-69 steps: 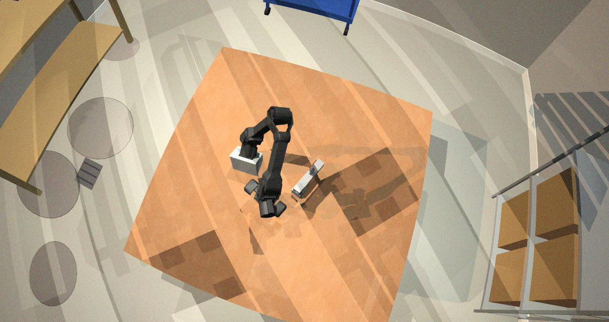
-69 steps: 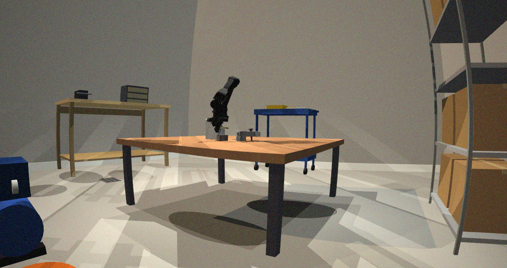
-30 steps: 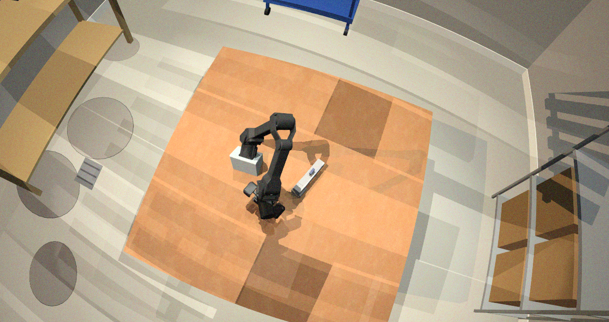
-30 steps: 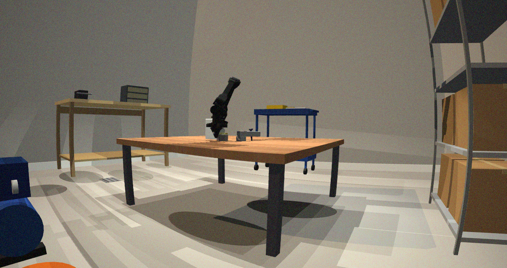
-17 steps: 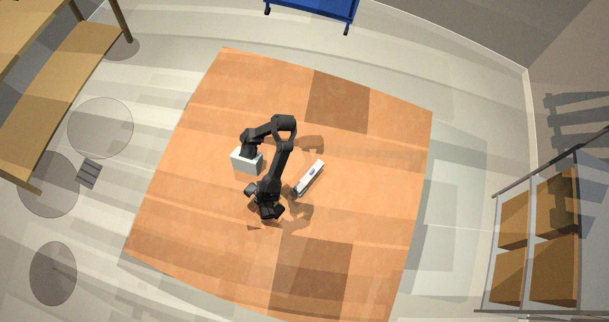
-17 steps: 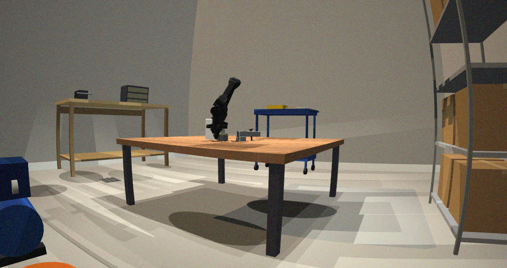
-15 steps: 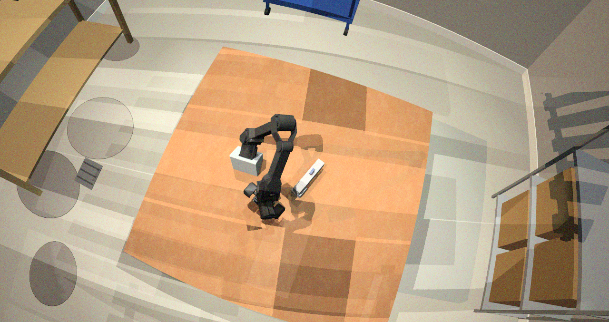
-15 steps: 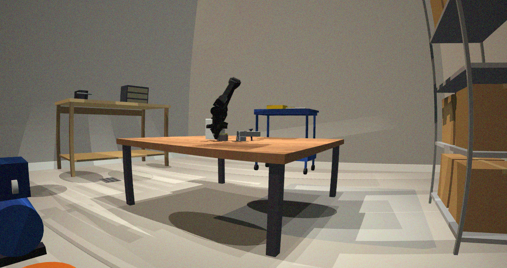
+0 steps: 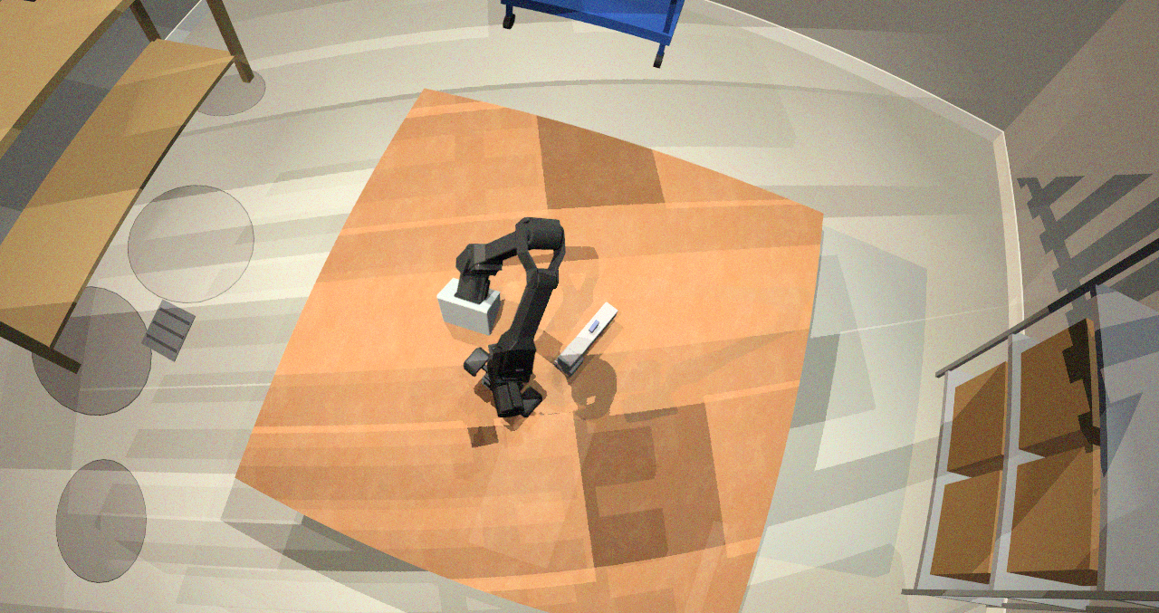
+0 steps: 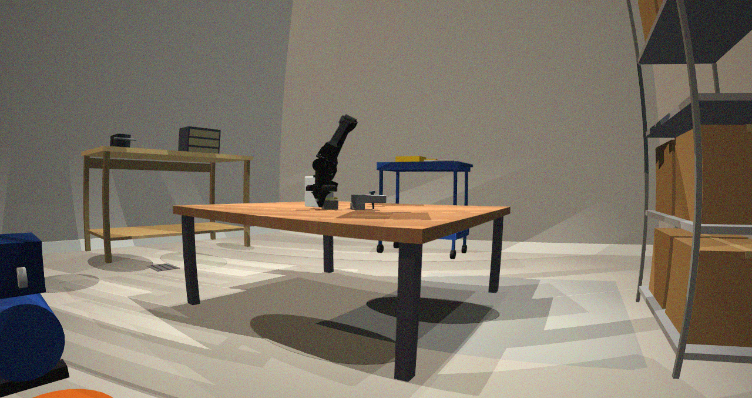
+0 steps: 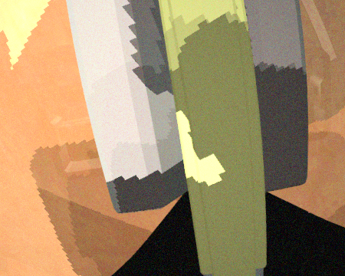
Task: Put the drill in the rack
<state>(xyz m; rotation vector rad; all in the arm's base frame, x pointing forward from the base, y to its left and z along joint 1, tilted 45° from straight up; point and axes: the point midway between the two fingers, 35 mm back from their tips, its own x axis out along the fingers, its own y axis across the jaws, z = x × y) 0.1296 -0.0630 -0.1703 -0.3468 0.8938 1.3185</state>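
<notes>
My gripper tip is 40 mm to the right of the drill, 40 mm below it and 10 mm short of it. The rest, counted from my gripper tip: dark key (200 mm to the left, 160 mm ahead, 40 mm above); then grey housing (180 mm to the left, 150 mm ahead, 30 mm above); then small grey rack (50 mm to the left, 20 mm ahead, 10 mm above).
</notes>
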